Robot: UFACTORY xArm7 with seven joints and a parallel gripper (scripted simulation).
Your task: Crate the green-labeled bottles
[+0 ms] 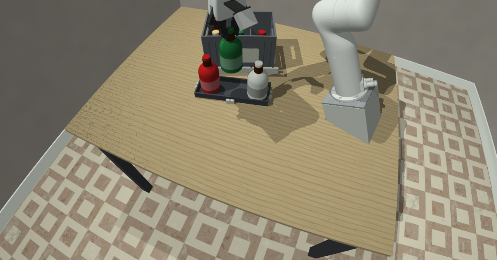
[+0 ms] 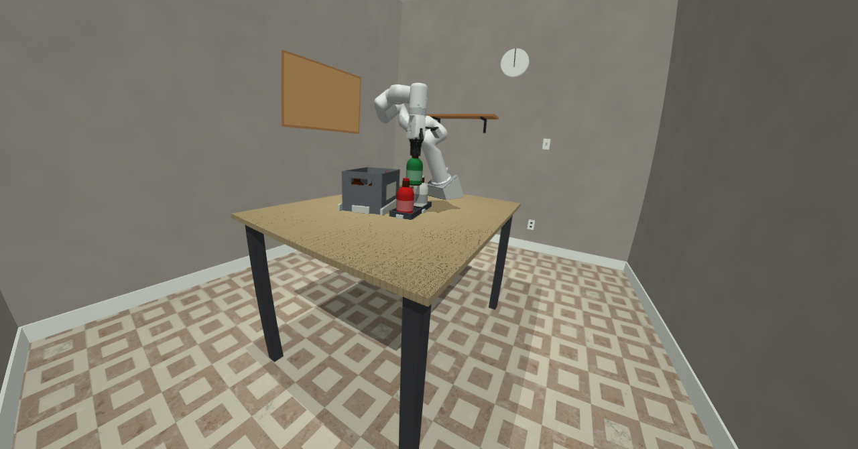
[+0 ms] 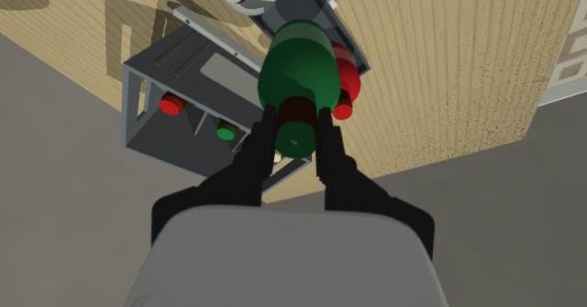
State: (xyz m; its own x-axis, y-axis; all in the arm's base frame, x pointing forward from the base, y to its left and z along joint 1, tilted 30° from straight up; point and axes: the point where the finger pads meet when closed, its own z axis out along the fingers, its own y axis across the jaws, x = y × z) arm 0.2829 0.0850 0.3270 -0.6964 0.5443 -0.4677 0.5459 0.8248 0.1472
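The green-labeled bottle lies 70 mm below my hand. Also, from my hand: white bottle: 90 mm behind, 10 mm to the right, 190 mm below; dark tray: 260 mm below; red bottle: 90 mm ahead, 10 mm to the left, 190 mm below.
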